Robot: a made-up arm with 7 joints.
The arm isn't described. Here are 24 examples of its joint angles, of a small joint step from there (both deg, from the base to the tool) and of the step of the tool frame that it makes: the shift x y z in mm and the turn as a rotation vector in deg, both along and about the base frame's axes.
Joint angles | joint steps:
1: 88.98 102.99 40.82 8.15 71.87 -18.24 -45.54 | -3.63 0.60 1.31 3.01 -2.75 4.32 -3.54
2: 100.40 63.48 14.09 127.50 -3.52 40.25 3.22 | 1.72 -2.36 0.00 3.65 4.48 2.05 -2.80
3: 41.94 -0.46 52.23 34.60 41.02 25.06 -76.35 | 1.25 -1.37 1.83 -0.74 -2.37 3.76 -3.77
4: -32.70 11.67 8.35 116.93 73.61 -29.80 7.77 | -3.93 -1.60 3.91 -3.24 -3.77 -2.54 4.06
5: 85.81 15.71 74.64 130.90 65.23 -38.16 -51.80 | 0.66 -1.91 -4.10 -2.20 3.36 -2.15 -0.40
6: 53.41 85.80 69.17 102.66 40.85 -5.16 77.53 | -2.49 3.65 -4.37 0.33 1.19 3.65 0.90
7: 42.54 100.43 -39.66 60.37 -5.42 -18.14 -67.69 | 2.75 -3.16 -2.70 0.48 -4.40 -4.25 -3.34
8: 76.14 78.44 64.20 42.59 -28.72 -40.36 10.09 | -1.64 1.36 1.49 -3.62 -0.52 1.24 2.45
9: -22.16 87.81 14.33 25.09 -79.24 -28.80 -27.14 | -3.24 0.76 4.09 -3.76 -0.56 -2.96 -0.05
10: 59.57 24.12 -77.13 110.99 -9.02 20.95 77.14 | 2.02 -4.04 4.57 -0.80 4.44 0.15 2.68
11: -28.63 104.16 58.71 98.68 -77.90 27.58 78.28 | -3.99 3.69 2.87 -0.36 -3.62 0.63 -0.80
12: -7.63 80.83 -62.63 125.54 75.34 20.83 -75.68 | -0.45 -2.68 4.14 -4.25 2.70 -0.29 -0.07
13: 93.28 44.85 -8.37 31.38 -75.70 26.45 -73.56 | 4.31 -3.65 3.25 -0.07 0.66 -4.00 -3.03
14: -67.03 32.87 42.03 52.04 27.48 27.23 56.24 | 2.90 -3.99 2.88 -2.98 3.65 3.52 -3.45
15: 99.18 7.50 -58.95 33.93 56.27 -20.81 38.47 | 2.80 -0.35 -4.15 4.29 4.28 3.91 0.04
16: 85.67 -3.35 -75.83 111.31 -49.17 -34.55 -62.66 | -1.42 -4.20 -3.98 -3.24 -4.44 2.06 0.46
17: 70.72 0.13 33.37 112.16 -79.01 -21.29 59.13 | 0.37 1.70 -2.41 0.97 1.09 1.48 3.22
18: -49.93 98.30 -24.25 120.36 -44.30 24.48 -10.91 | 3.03 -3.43 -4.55 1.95 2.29 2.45 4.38
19: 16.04 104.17 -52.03 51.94 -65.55 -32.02 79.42 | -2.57 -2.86 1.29 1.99 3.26 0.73 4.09
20: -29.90 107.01 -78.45 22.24 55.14 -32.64 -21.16 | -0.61 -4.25 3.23 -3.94 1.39 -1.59 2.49
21: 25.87 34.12 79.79 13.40 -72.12 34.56 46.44 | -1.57 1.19 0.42 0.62 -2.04 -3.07 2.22
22: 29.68 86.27 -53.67 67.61 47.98 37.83 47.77 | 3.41 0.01 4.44 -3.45 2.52 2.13 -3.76
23: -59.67 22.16 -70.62 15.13 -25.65 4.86 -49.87 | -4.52 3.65 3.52 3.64 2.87 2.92 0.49
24: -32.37 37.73 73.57 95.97 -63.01 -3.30 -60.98 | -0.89 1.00 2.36 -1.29 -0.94 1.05 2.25
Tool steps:
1: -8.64 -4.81 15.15 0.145 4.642 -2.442
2: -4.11 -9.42 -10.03 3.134 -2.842 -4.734
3: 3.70 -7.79 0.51 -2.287 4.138 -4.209
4: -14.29 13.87 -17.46 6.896 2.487 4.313
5: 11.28 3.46 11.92 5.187 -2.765 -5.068
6: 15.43 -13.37 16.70 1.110 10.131 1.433
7: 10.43 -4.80 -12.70 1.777 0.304 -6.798
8: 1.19 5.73 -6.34 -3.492 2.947 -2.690
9: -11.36 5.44 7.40 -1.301 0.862 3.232
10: 1.12 -7.04 23.71 -3.652 1.893 -2.454
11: 6.63 -13.96 -0.10 5.971 -0.938 -1.283
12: 13.41 5.24 -7.12 0.477 -1.652 4.614
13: 0.08 -12.09 20.43 2.063 -7.465 -6.293
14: -16.91 -8.55 -6.91 1.958 -1.240 11.709
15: -13.36 -18.95 13.14 3.064 0.982 -4.376
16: -4.55 -13.43 -14.30 0.943 -1.522 1.273
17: -5.81 -5.42 6.00 1.574 1.434 -0.289
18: -9.21 -9.36 -0.26 0.061 4.267 6.644
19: 8.63 -8.79 -21.47 -2.948 0.894 0.969
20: -5.31 3.03 -11.48 -2.870 -2.622 0.884
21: -9.76 7.35 2.91 1.502 -0.278 -2.336
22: 5.45 12.64 26.77 2.254 -7.879 6.904
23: -6.31 11.62 19.62 6.565 1.714 0.244
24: -6.07 4.90 5.63 -0.294 0.984 3.902
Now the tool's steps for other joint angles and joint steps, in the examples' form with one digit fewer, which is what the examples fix.
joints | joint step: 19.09 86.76 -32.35 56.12 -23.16 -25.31 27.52 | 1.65 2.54 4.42 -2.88 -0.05 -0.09 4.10
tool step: -6.8 13.6 31.0 2.63 -2.08 5.16
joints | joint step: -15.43 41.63 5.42 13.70 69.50 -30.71 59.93 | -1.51 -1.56 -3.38 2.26 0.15 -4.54 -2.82
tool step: -1.4 -11.1 -8.2 2.56 0.80 -2.00
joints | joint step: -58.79 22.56 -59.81 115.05 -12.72 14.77 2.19 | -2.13 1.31 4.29 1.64 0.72 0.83 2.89
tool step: 5.0 10.0 -3.9 1.60 1.65 -0.23
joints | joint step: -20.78 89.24 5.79 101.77 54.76 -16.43 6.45 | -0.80 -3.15 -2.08 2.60 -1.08 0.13 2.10
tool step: -7.3 -9.1 -15.1 -2.31 3.59 -3.50
